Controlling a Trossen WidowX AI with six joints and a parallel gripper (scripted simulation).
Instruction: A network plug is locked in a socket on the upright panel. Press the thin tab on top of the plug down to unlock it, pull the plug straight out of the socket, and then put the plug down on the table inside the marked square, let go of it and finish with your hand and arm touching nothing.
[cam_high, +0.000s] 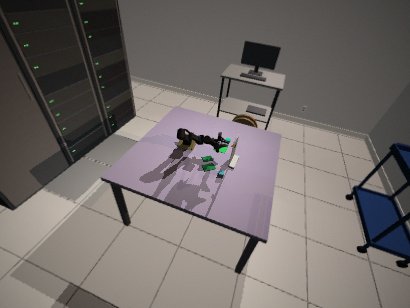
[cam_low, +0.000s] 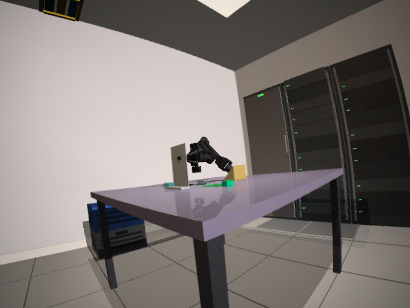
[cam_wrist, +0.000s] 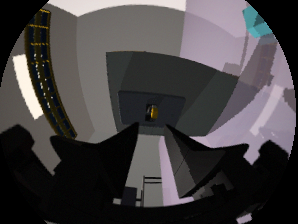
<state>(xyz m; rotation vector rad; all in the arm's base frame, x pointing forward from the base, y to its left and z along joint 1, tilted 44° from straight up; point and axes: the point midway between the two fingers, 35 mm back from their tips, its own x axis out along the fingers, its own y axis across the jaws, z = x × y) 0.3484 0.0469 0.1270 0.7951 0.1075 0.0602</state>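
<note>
Right now the white plug is 4 cm ahead of my gripper tip and 1 cm to the right of it. Round my gripper tip: grey panel 6 cm below, 6 cm ahead; then cyan block 21 cm to the right, 16 cm below; then green marked square 17 cm below, 14 cm to the left, 7 cm behind.
</note>
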